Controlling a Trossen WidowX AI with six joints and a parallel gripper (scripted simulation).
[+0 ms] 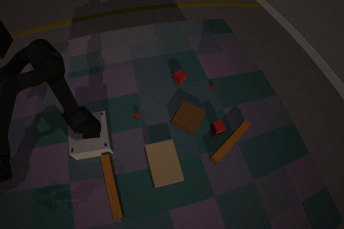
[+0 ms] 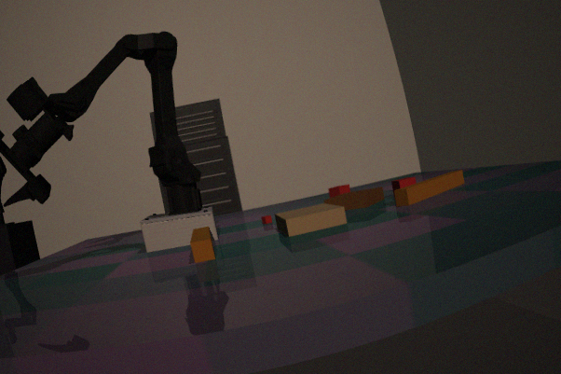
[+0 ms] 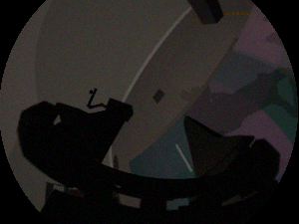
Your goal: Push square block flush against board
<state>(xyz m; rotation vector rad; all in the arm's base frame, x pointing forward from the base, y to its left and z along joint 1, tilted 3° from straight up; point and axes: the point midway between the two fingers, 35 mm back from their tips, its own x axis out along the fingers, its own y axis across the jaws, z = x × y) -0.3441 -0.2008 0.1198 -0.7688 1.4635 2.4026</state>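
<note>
Now: the brown square block 740 mm ahead of my gripper tip, 230 mm to the left of it and 160 mm below it. From my gripper tip the other things lie so: tan board 610 mm ahead, 70 mm to the left, 160 mm below.
</note>
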